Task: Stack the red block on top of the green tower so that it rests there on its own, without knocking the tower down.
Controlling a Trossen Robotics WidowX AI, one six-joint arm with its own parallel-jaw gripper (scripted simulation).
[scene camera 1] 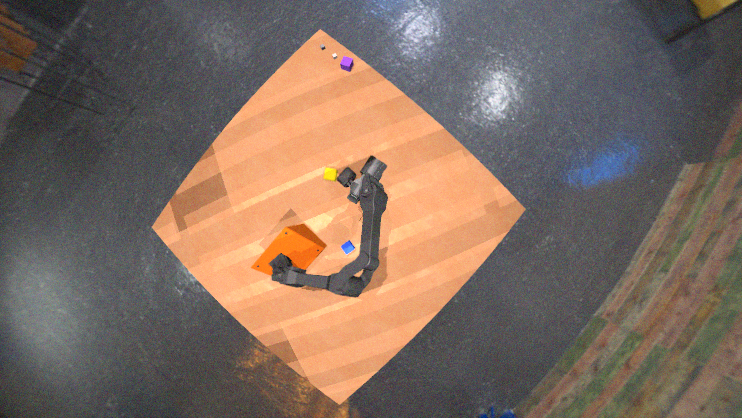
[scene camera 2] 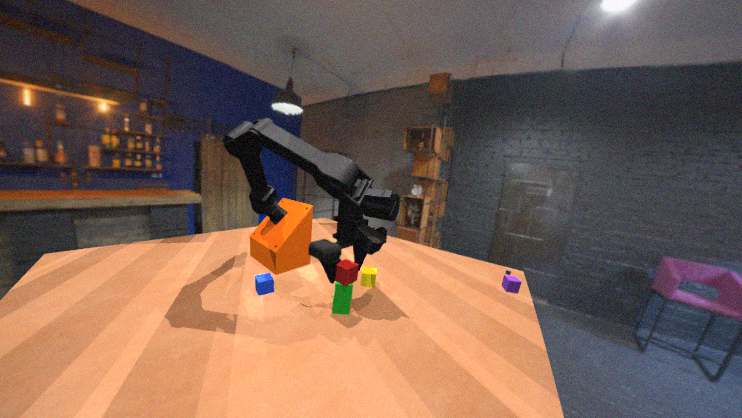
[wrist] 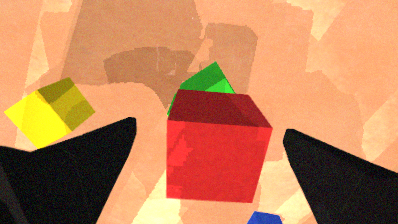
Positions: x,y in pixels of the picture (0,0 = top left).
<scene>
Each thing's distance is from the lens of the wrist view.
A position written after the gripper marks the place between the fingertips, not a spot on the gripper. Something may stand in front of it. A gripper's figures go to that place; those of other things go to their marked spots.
gripper [wrist: 211,130]: 0.11 m
red block [wrist: 216,144]: 0.08 m
yellow block [wrist: 50,112]: 0.21 m
The marked spots on the red block and the yellow block are 0.16 m apart.
</scene>
